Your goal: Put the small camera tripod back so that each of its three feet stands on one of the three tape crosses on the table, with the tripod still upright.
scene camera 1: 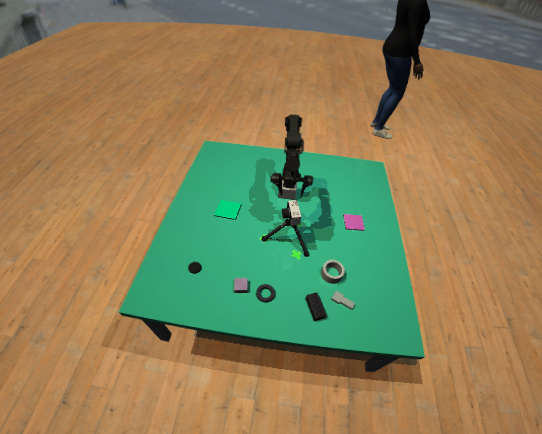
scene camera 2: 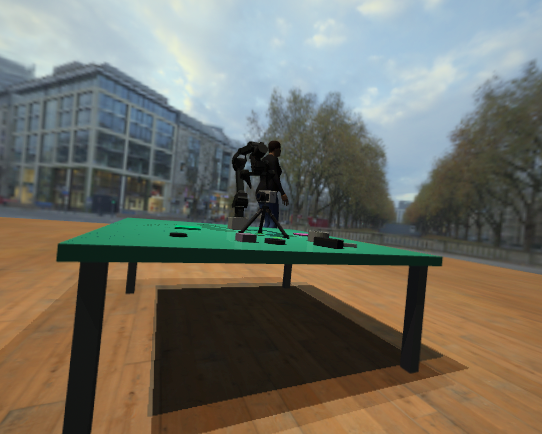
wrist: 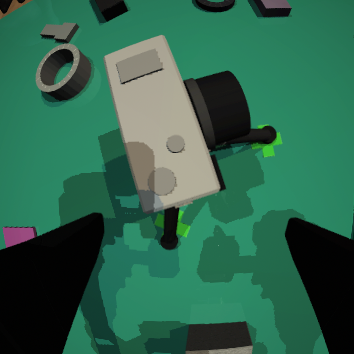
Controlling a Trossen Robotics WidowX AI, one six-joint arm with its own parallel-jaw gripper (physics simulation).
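Pixels of known places: gripper, fingertip midpoint: [scene camera 1: 291, 196] [scene camera 2: 259, 188] [wrist: 199, 226]; arm's base, origin of the base link: [scene camera 1: 289, 184] [scene camera 2: 239, 217].
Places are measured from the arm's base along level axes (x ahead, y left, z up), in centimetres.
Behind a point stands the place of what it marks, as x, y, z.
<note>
The tripod [scene camera 1: 299, 236] @[37.3, 9.6, 1.3] [scene camera 2: 262, 219] @[27.4, 6.0, 0.5] stands upright with the small pale camera [scene camera 1: 295, 212] @[35.5, 5.8, 15.6] [scene camera 2: 266, 196] @[36.1, 3.9, 12.4] [wrist: 160, 125] @[32.0, 4.8, 15.4] on top. Its lens-side foot [scene camera 1: 264, 238] @[36.9, -7.3, -5.6] [wrist: 269, 134] @[35.9, -7.4, -5.1] is on a bright green cross [wrist: 269, 150] @[33.9, -7.9, -7.4]. The front foot [scene camera 1: 306, 254] @[41.9, 14.5, -6.2] stands right of the front cross [scene camera 1: 296, 254] @[42.0, 9.7, -7.4]. In the wrist view, the foot nearest the gripper [wrist: 169, 242] @[27.0, 2.8, 16.7] is just past another cross [wrist: 184, 229] @[22.0, 5.4, -7.4], off its middle. The remaining foot is hidden under the camera there. My gripper [scene camera 1: 292, 192] @[27.0, 2.8, 16.7] [wrist: 199, 226] @[27.0, 2.8, 16.7] is open and empty, on the robot-base side of the camera, a little apart from it.
Toward the front lie a grey ring [scene camera 1: 332, 280] @[54.9, 27.5, -4.5] [wrist: 83, 75] @[48.1, 22.8, -5.6], a black block [scene camera 1: 316, 306] @[68.8, 21.0, -4.1], a grey flat piece [scene camera 1: 343, 300] @[63.2, 33.0, -5.9], a black ring [scene camera 1: 259, 294] @[67.0, -4.0, -6.1], a mauve block [scene camera 1: 241, 285] @[64.9, -12.5, -4.7] and a black disc [scene camera 1: 195, 267] @[59.5, -36.0, -6.4]. Green [scene camera 1: 228, 209] @[20.7, -30.7, -6.5] and magenta [scene camera 1: 354, 222] @[15.6, 39.2, -6.5] squares flank the tripod.
</note>
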